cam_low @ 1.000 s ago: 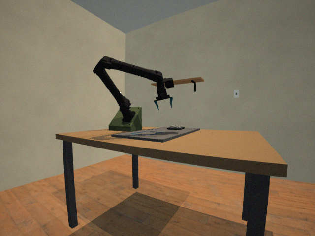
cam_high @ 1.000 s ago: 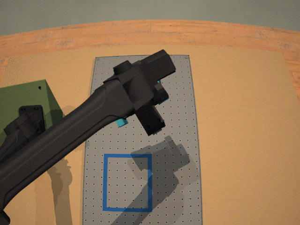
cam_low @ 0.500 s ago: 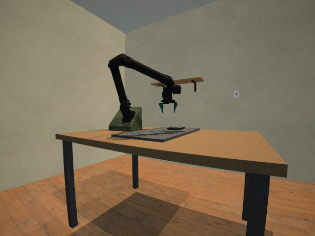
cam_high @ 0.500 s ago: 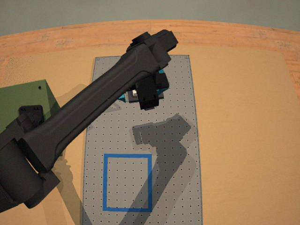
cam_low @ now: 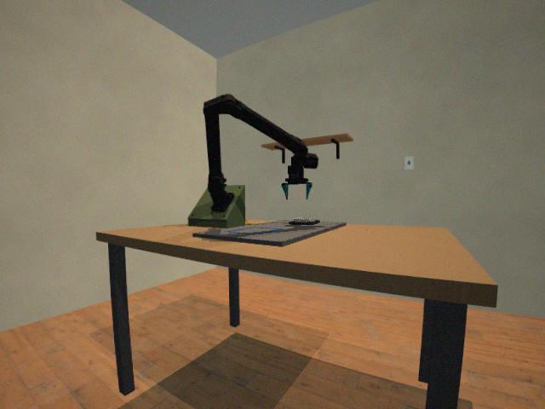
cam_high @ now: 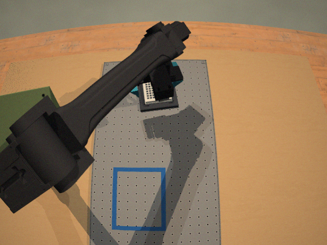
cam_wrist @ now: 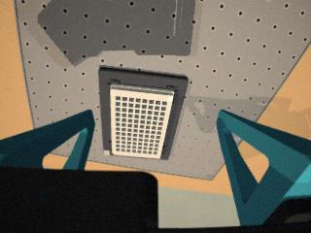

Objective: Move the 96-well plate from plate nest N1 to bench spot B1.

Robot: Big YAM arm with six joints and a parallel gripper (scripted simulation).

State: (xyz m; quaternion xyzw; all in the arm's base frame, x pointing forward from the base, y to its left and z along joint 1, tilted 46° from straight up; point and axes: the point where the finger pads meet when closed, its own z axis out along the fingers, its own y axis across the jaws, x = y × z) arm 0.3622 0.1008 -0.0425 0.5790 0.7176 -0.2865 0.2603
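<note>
My gripper is now 11 cm above the white 96-well plate, 10 cm to the right of it and 1 cm short of it. From my hand the other things lie so: dark plate nest N1 (12 cm below, 10 cm to the left, 1 cm ahead).
</note>
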